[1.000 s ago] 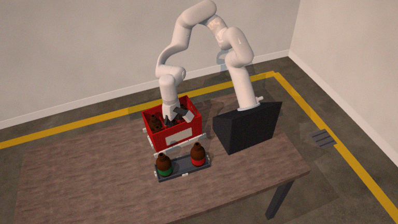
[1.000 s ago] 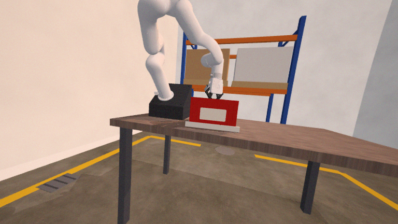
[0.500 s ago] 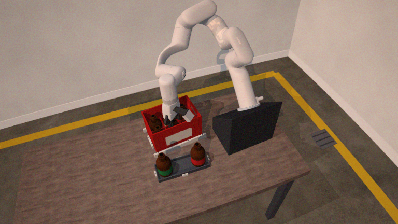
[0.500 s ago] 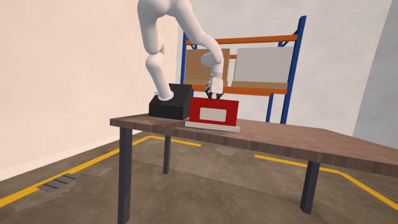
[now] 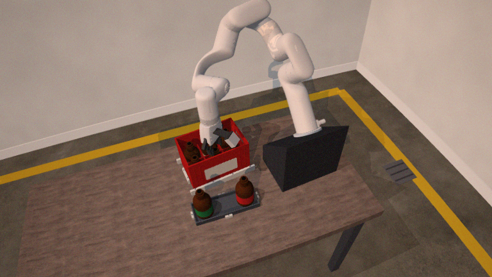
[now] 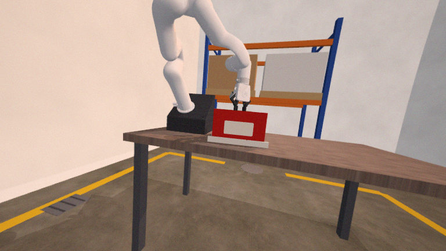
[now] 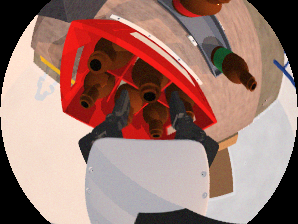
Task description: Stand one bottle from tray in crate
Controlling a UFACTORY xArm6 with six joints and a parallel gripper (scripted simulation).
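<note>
Right now the crate is 10 cm below my hand and 4 cm to the right of it. Round my hand: red-labelled bottle 19 cm to the left, 10 cm below, 3 cm behind; green-label bottle 16 cm to the left, 14 cm ahead, 10 cm below; grey tray 17 cm to the left, 17 cm below, 5 cm ahead.
</note>
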